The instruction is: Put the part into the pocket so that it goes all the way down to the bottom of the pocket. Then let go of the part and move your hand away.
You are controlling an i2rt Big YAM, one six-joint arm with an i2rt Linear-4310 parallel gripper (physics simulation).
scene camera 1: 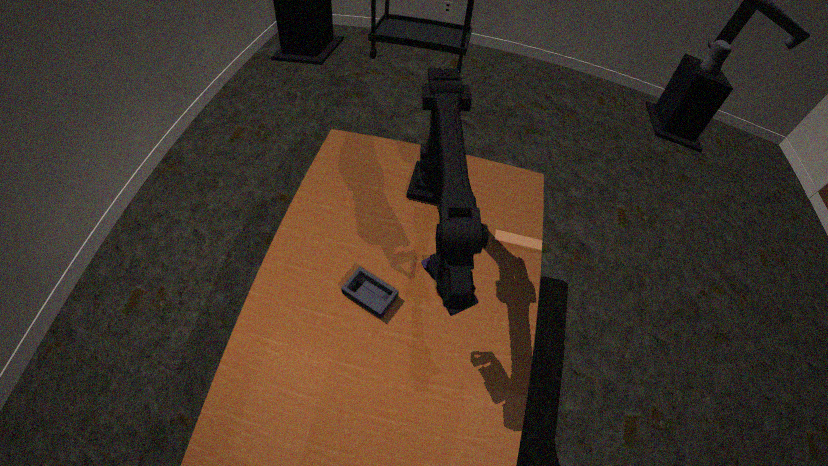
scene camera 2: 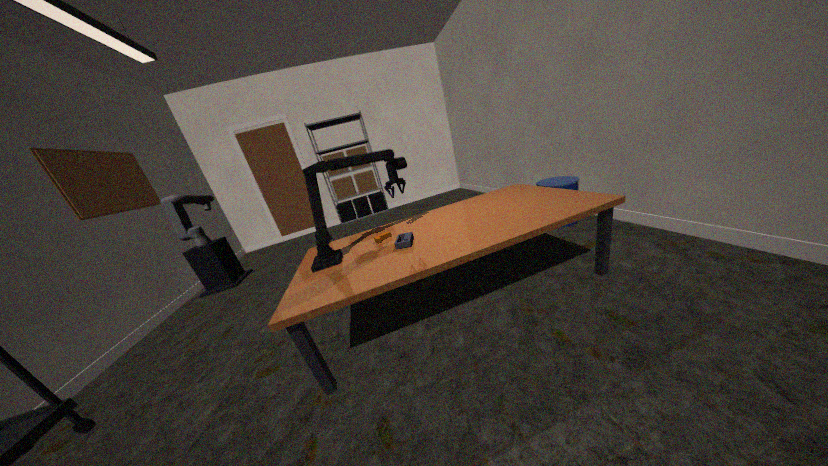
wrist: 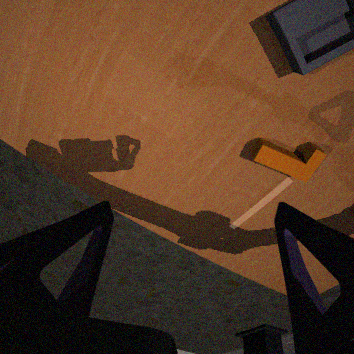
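Seen in the pictures: gripper, fingertip midpoint: (scene camera 2: 397, 195) (wrist: 191, 210); arm's base, link origin: (scene camera 1: 434, 181) (scene camera 2: 327, 257).
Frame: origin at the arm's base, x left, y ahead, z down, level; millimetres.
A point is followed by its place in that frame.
Note:
The orange L-shaped part (scene camera 2: 382, 237) @(x 85, y 344, z 12 mm) (wrist: 279, 161) @(x 105, y 361, z -2 mm) lies on the table; in the wrist view it is right of centre, beyond the right fingertip. It does not show in scene camera 1, where the arm covers that area. The blue-grey box with the pocket (scene camera 1: 360, 303) @(x -103, y 501, z 10 mm) (scene camera 2: 402, 245) @(x -152, y 433, z 12 mm) (wrist: 295, 30) @(x -40, y 487, z -8 mm) stands apart from the part, left of the arm in scene camera 1 and cut off at the top right in the wrist view. The visible pocket floor has no part on it. My gripper (scene camera 1: 450, 283) @(x 119, y 518, z -214 mm) (scene camera 2: 396, 193) @(x 119, y 518, z -214 mm) (wrist: 191, 210) @(x 119, y 518, z -214 mm) is open and empty, high above the table.
The table's (scene camera 1: 301, 370) @(x -204, y 741, z 28 mm) (scene camera 2: 492, 231) @(x -313, y 889, z 28 mm) right edge is near the gripper in scene camera 1. Arm shadows and a pale strip (scene camera 1: 518, 239) (wrist: 261, 203) cross its top. A cart (scene camera 1: 420, 32) and another robot's pedestal (scene camera 1: 692, 98) (scene camera 2: 214, 263) stand away from the table.

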